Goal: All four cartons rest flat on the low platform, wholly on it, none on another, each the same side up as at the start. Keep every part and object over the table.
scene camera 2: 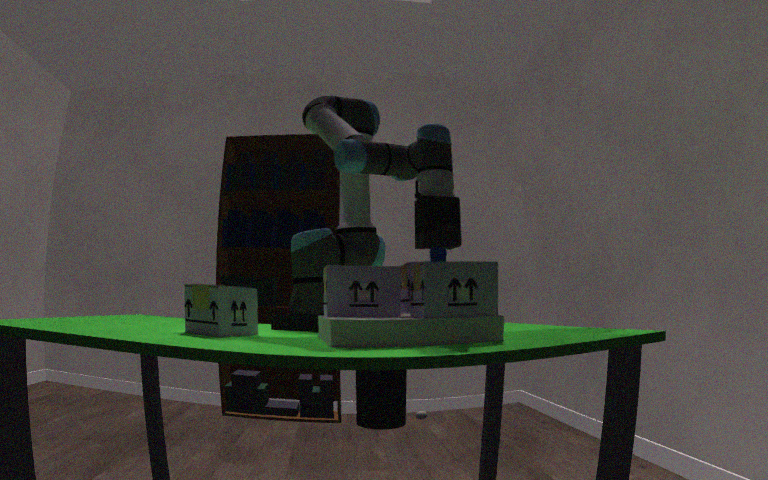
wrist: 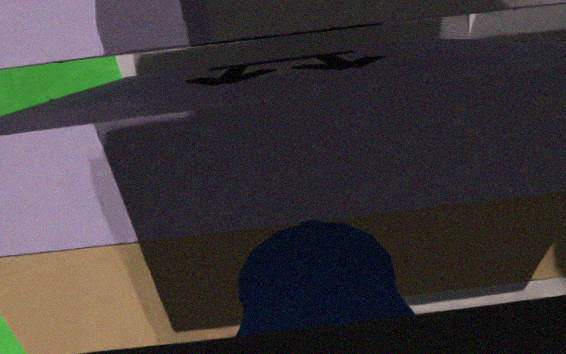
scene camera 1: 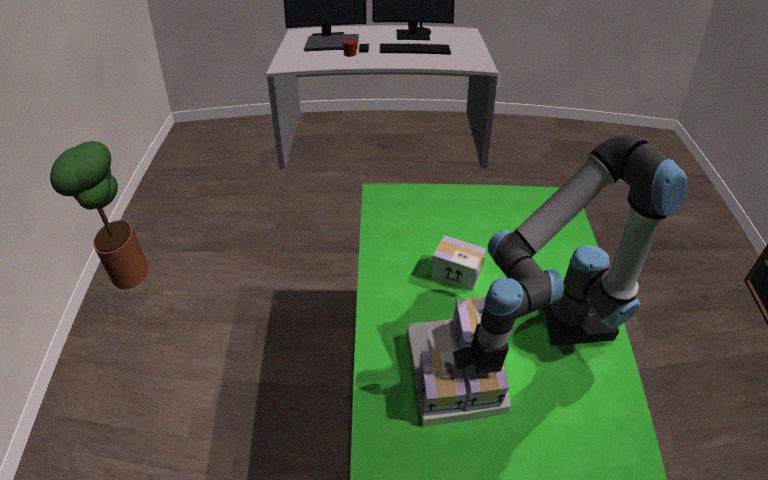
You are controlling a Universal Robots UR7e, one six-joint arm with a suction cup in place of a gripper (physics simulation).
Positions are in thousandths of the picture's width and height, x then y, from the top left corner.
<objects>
carton: scene camera 2 572,603; wrist 70,112; scene camera 1 577,811
</objects>
